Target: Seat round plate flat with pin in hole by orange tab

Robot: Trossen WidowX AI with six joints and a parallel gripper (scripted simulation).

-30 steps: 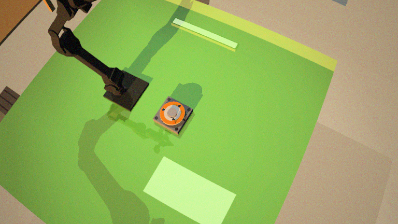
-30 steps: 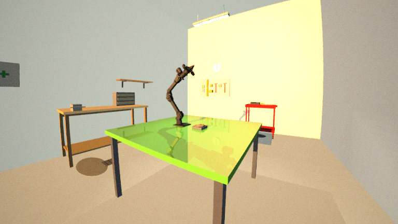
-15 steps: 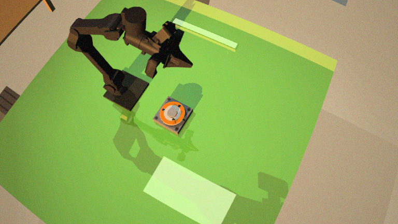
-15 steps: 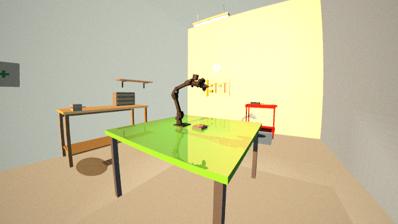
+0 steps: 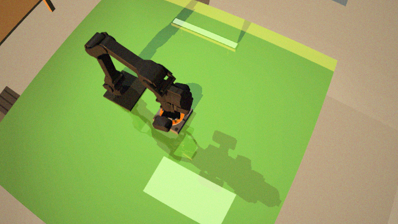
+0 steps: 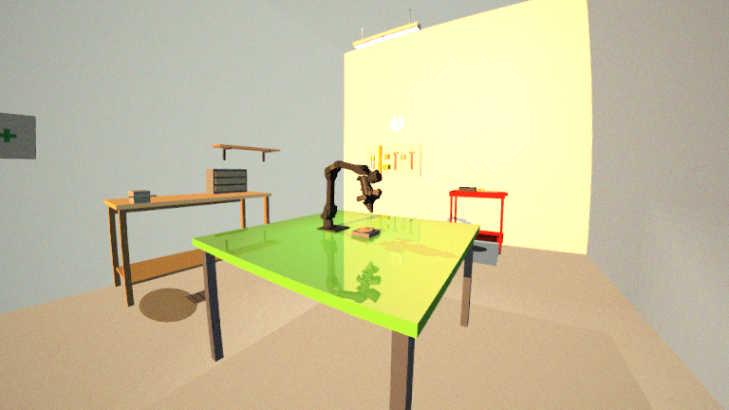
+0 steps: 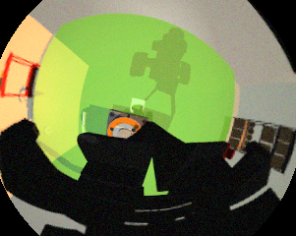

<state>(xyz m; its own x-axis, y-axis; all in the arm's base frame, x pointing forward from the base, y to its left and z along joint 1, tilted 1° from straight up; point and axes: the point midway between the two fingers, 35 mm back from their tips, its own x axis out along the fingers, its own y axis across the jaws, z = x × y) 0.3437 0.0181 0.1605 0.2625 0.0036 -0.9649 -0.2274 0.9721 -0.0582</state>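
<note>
My gripper tip is 10 cm above the round plate, 5 cm past it and 2 cm to the right of it. Also, from my gripper tip: base (12 cm below, 7 cm behind, 3 cm to the left).
</note>
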